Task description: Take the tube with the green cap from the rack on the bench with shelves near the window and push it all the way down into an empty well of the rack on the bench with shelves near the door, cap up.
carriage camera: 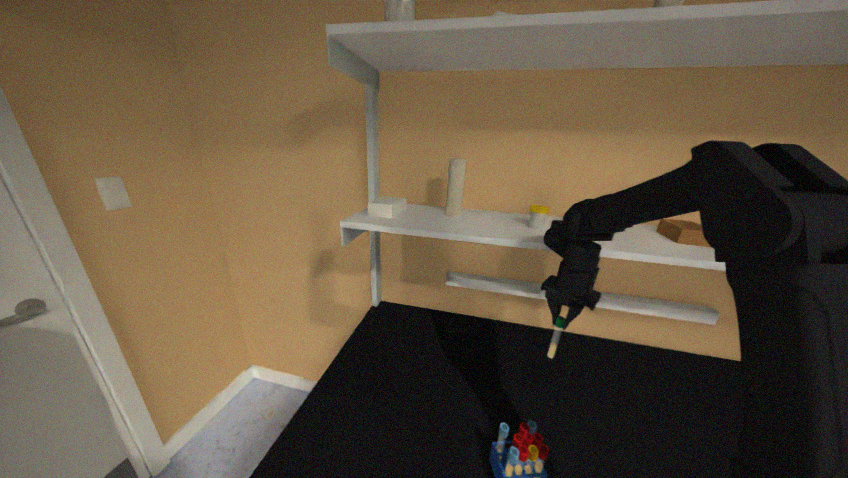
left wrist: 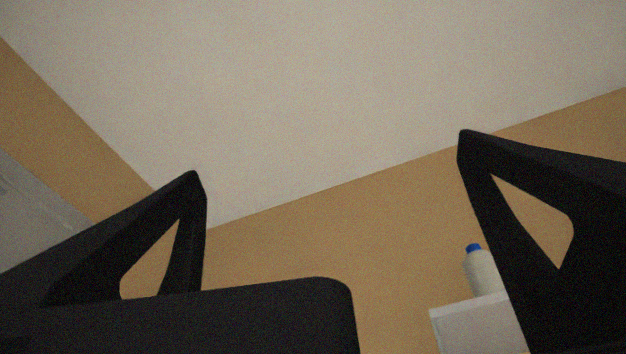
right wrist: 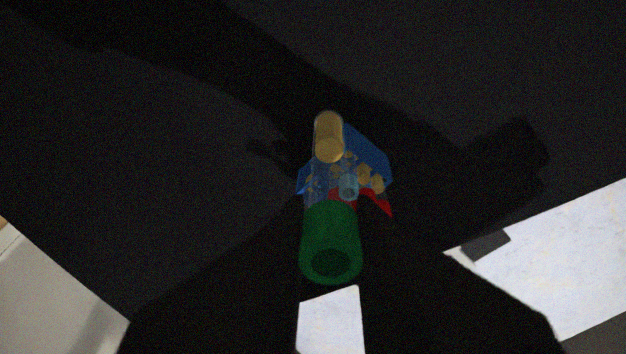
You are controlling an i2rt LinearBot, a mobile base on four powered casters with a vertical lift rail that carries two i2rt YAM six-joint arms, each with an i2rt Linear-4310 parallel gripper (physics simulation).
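Places are measured from the left arm's base along level axes (x down, y right, z back), in millimetres.
Pixels of known places: left gripper, fingertip midpoint: (left wrist: 328, 164); right gripper, fingertip midpoint: (carriage camera: 559, 326) (right wrist: 330, 209).
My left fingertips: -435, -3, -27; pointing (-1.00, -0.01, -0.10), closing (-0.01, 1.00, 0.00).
Behind a point stands the place of what it marks, as x, y, z.
My right gripper (carriage camera: 561, 320) @[-39, 686, -376] (right wrist: 330, 209) @[-39, 686, -376] is shut on the tube with the green cap (carriage camera: 555, 341) @[-5, 679, -367] (right wrist: 330, 235) @[-60, 691, -381]. It holds the tube by its cap, cap up and slightly tilted, in the air over the black bench top. The blue rack (carriage camera: 496, 461) @[213, 539, -254] (right wrist: 367, 150) @[224, 629, -260] stands on the bench at the bottom of the carriage view, apart from the held tube. It holds several tubes with red, light blue, yellow and dark caps. In the right wrist view the held tube hides part of the rack. Its empty wells cannot be made out. My left gripper (left wrist: 328, 164) @[-435, -3, -27] is open and empty, facing the wall and ceiling.
The black bench top (carriage camera: 368, 391) @[257, 233, -454] meets the wall. Above it a shelf (carriage camera: 492, 228) @[-200, 571, -592] carries a white box (carriage camera: 387, 207) @[-232, 268, -670], a pale cylinder (carriage camera: 455, 187) @[-293, 475, -709], a yellow-lidded jar (carriage camera: 538, 216) @[-238, 699, -597] and a brown box (carriage camera: 682, 232) @[-230, 1035, -510]. A higher shelf (carriage camera: 534, 44) @[-638, 611, -600] overhangs. A door (carriage camera: 35, 368) @[287, -800, -559] is at the left.
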